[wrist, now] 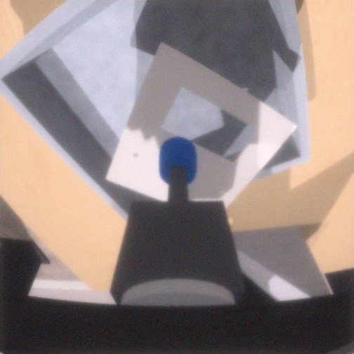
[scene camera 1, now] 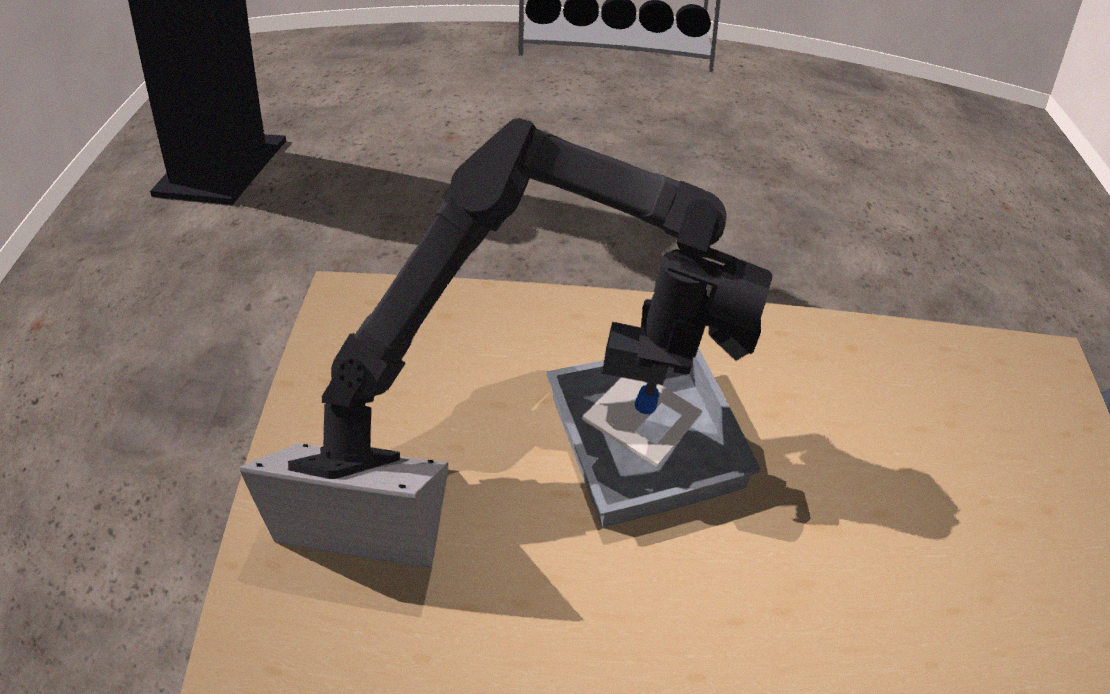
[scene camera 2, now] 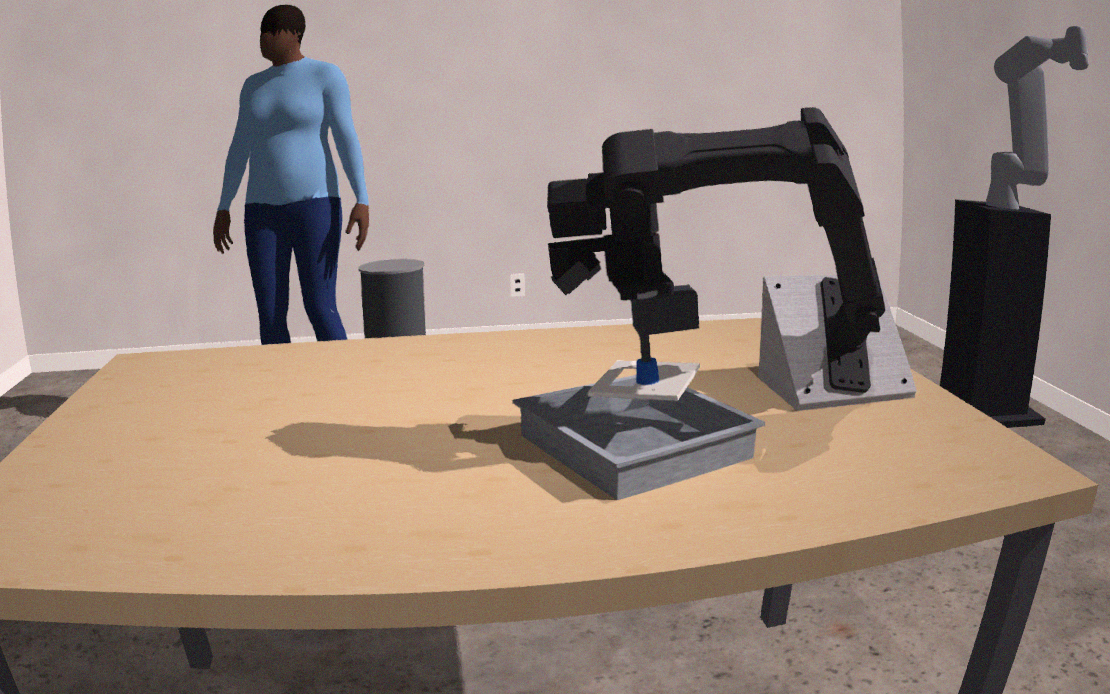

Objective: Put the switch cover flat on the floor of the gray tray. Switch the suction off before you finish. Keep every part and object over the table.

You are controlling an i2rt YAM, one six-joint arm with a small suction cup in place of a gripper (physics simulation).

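The switch cover [scene camera 1: 650, 450] [scene camera 2: 679, 381] [wrist: 145, 167] is a thin white square plate with a rectangular opening. It hangs roughly level from my blue suction cup [scene camera 1: 646, 399] [scene camera 2: 647, 370] [wrist: 178, 157], which presses on its solid part beside the opening. The gray tray [scene camera 1: 675, 502] [scene camera 2: 687, 464] [wrist: 95, 70] stands on the table beneath. In scene camera 2 the cover is above the tray's rim, with air between it and the tray floor. In scene camera 1 it overlaps the tray's inside and is turned relative to the walls. The arm hides the tray's back corner there.
The arm's gray slanted base block [scene camera 1: 351, 511] [scene camera 2: 789, 360] stands on the wooden table [scene camera 1: 859, 605] [scene camera 2: 327, 523], to the left of the tray in scene camera 1. The tray's raised walls surround the space under the cover. A person [scene camera 2: 290, 147] stands behind the table.
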